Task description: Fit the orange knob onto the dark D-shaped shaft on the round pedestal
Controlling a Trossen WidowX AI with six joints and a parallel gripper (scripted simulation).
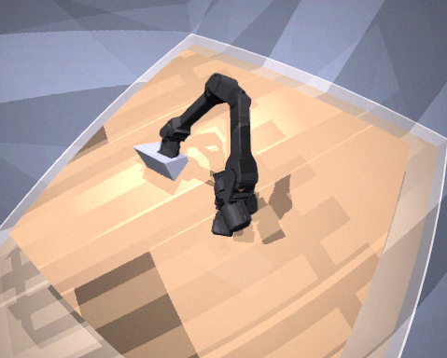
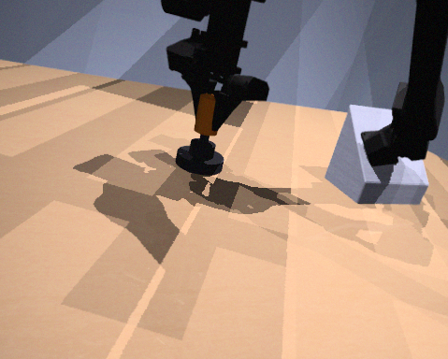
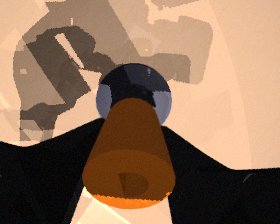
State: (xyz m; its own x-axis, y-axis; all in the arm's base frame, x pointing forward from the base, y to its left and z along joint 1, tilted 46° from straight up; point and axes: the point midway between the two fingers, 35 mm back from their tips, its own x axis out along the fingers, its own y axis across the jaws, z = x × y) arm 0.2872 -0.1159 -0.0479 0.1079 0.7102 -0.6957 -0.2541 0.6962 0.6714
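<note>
Now: the orange knob 20 mm above my gripper tip. The rest, counted from my gripper tip: dark pedestal 40 mm below.
</note>
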